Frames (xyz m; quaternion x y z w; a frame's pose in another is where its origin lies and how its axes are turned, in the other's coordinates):
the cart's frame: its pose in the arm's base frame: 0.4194 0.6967 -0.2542 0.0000 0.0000 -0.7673 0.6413
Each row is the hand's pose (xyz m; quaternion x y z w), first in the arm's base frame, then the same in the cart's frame.
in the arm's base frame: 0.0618 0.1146 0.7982 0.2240 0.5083 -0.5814 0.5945
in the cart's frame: 0.6363 -0.2486 1.0524 -0.2464 0.4978 0.0833 0.8274
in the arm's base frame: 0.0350 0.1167 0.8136 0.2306 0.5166 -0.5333 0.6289
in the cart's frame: 0.6390 -0.2754 1.0678 -0.2485 0.5082 0.1406 0.8125
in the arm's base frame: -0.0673 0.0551 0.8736 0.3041 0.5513 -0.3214 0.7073
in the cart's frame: 0.7178 -0.3651 1.1278 -0.2280 0.5869 0.3366 0.7002
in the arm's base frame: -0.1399 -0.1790 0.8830 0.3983 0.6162 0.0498 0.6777
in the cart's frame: 0.9611 -0.3950 1.1372 -0.2174 0.7007 0.5519 0.3964
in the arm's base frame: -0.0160 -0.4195 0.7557 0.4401 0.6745 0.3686 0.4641
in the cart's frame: 1.1758 -0.2304 1.0099 -0.2353 0.7703 0.5925 0.0148
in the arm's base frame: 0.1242 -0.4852 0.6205 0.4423 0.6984 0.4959 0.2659
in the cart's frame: 1.2155 -0.0807 0.8747 0.2522 -0.7873 -0.5220 0.2100
